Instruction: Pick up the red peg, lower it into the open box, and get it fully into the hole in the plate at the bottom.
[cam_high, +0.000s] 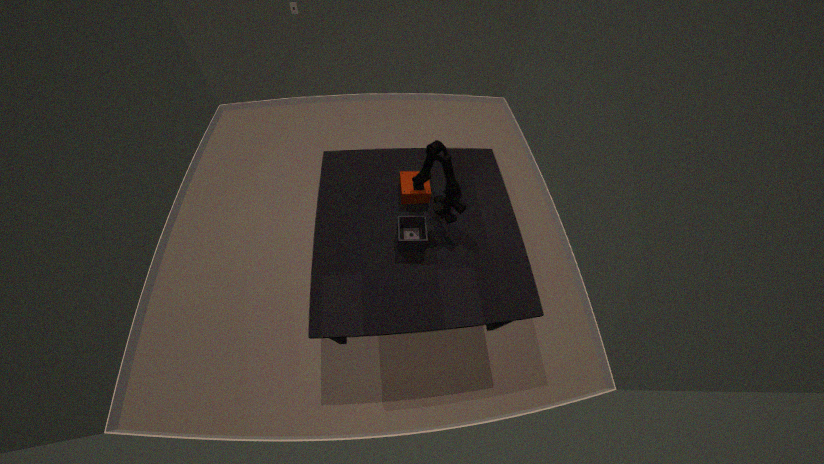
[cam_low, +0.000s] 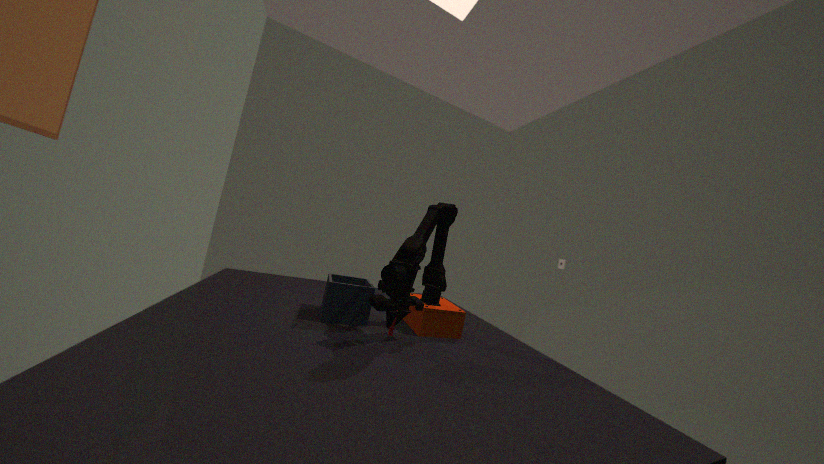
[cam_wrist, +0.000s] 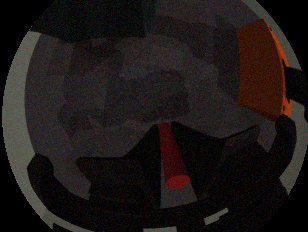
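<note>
My gripper tip is now 100 mm short of the pale plate and 200 mm to the left of it. Round my gripper tip: red peg: 10 mm to the left, 20 mm above.
</note>
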